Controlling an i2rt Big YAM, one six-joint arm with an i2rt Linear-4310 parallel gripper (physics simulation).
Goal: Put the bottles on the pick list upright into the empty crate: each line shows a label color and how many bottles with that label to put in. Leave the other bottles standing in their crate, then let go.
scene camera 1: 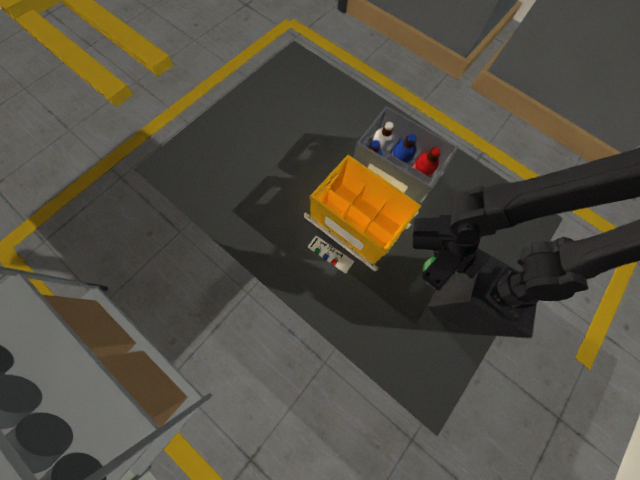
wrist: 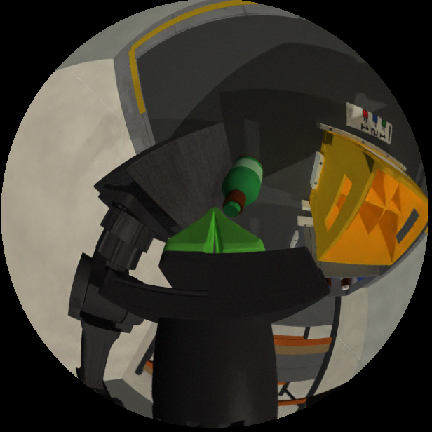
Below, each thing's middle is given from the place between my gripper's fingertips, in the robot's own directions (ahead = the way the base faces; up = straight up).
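My gripper's now 130 mm above the green bottle point(wrist: 240, 187), and it's 50 mm to the left of it.
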